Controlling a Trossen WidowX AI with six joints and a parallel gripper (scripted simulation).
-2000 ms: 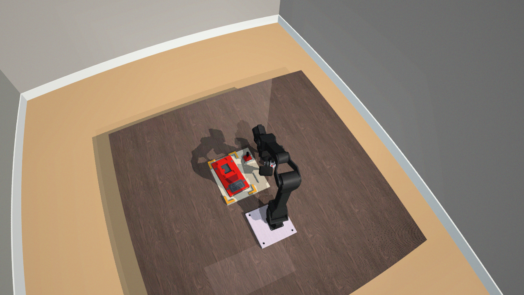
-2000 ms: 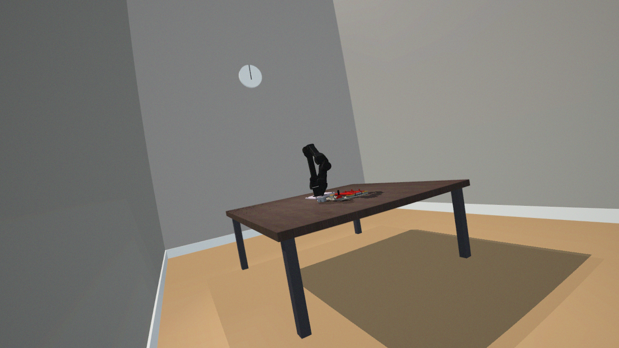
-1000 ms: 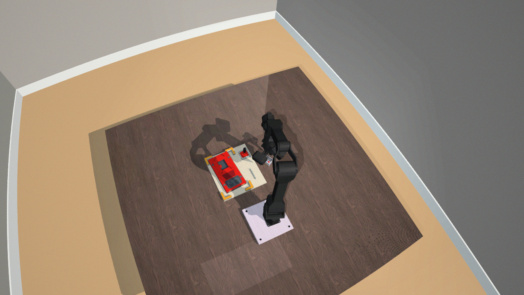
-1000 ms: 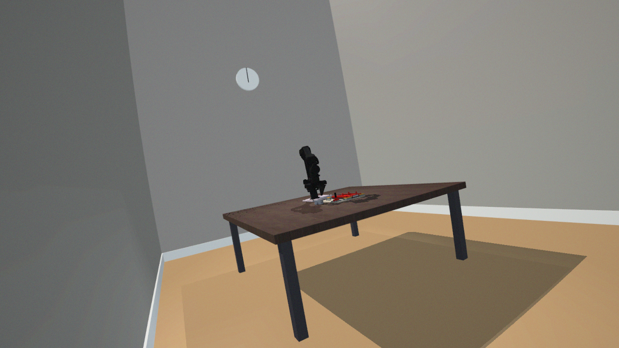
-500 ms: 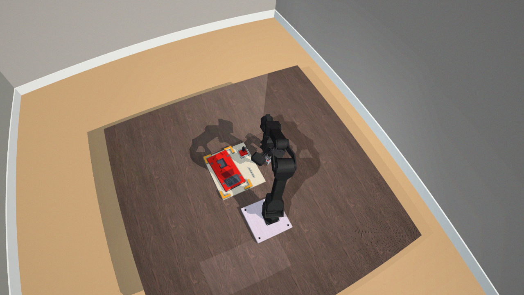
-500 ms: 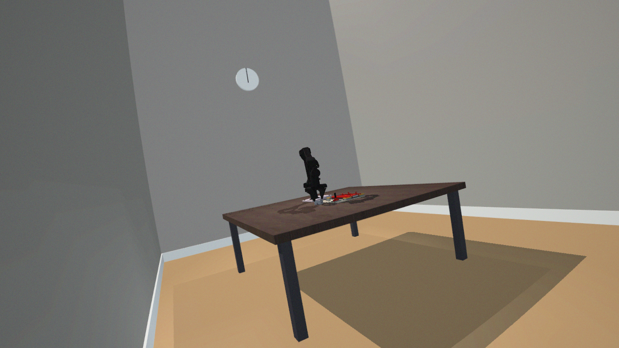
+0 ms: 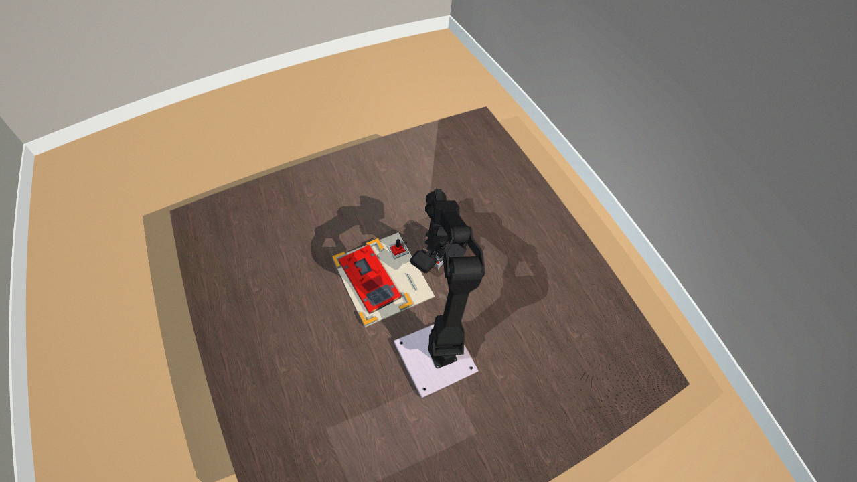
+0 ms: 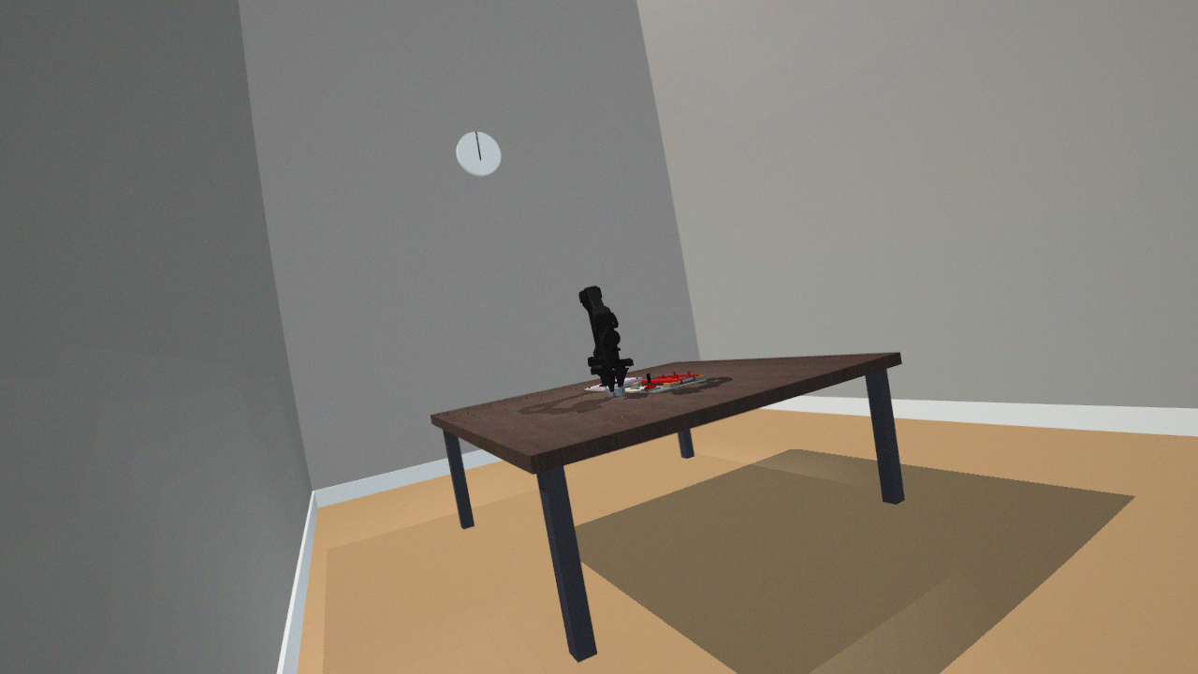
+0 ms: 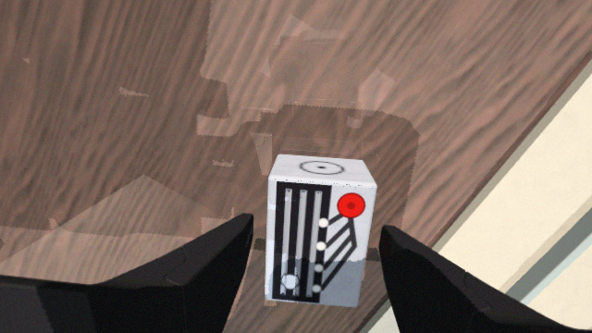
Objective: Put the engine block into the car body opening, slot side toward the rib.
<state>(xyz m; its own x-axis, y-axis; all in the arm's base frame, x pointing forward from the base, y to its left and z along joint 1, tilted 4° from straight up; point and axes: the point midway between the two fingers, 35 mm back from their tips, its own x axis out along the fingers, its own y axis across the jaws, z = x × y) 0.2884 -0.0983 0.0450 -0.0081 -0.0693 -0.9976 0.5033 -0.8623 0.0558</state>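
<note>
Now: the dark post 9 cm to the left of my gripper tip, 8 cm ahead of it and 2 cm above it. Also, from my gripper tip: engine block (1 cm below).
</note>
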